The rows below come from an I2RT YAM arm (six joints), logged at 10 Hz.
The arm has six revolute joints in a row. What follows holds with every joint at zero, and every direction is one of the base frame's.
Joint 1 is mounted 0.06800 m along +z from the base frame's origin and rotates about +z.
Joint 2 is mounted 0.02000 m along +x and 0.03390 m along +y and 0.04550 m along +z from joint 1 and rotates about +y.
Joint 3 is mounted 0.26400 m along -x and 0.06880 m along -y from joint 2 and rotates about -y.
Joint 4 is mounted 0.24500 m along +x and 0.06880 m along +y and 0.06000 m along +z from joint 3 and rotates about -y.
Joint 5 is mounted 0.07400 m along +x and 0.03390 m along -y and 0.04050 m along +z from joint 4 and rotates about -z.
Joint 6 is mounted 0.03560 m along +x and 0.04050 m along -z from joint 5 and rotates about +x.
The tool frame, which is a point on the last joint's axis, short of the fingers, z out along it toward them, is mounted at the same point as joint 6; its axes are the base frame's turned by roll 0.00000, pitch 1.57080 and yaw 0.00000 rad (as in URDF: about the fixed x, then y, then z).
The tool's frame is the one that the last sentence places.
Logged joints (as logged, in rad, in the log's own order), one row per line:
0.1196 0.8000 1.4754 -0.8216 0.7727 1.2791
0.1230 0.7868 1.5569 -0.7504 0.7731 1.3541
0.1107 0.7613 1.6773 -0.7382 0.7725 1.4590
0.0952 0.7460 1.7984 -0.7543 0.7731 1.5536
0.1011 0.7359 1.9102 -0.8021 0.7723 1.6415
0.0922 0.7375 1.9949 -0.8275 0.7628 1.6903
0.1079 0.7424 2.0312 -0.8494 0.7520 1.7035
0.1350 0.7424 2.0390 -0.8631 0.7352 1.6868
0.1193 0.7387 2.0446 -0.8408 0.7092 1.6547
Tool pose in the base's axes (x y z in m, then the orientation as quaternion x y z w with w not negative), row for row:
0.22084 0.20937 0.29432 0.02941 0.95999 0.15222 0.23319
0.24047 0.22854 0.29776 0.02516 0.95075 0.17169 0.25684
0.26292 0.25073 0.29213 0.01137 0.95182 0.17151 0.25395
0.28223 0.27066 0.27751 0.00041 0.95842 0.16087 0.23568
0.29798 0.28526 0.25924 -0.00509 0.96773 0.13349 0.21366
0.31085 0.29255 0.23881 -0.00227 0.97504 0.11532 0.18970
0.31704 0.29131 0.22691 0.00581 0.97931 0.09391 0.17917
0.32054 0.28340 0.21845 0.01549 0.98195 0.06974 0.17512
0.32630 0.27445 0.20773 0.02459 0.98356 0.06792 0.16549
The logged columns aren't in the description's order. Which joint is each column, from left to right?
Columns, left to right: joint 5, joint 6, joint 2, joint 4, joint 1, joint 3.
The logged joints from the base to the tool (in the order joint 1, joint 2, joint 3, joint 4, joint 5, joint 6), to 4 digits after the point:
0.7727 1.4754 1.2791 -0.8216 0.1196 0.8000
0.7731 1.5569 1.3541 -0.7504 0.1230 0.7868
0.7725 1.6773 1.4590 -0.7382 0.1107 0.7613
0.7731 1.7984 1.5536 -0.7543 0.0952 0.7460
0.7723 1.9102 1.6415 -0.8021 0.1011 0.7359
0.7628 1.9949 1.6903 -0.8275 0.0922 0.7375
0.7520 2.0312 1.7035 -0.8494 0.1079 0.7424
0.7352 2.0390 1.6868 -0.8631 0.1350 0.7424
0.7092 2.0446 1.6547 -0.8408 0.1193 0.7387

